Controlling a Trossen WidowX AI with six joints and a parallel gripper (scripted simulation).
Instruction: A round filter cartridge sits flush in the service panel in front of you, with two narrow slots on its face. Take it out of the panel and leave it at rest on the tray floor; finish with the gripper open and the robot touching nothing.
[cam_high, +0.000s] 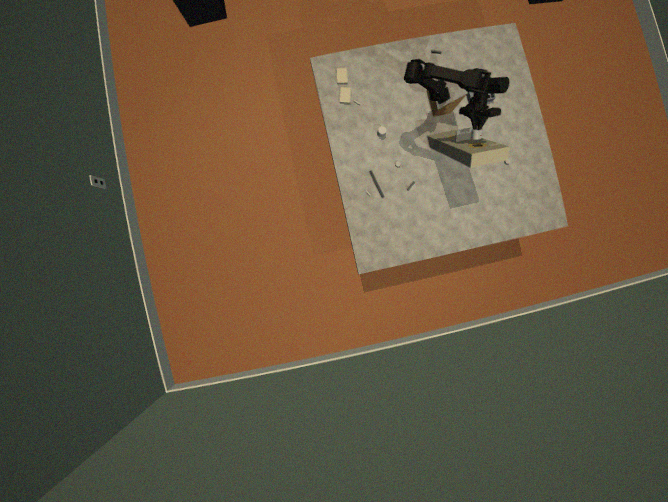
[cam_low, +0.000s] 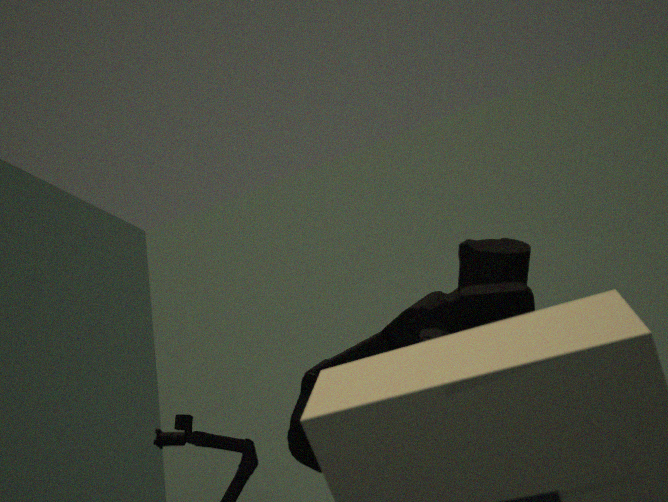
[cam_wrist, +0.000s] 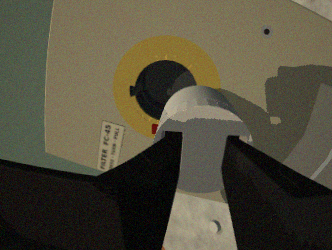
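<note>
The round filter cartridge lies 1 cm below my gripper tip and 1 cm ahead of it. Round my gripper tip: grey square tray 35 cm behind, 29 cm below, 27 cm to the left.
</note>
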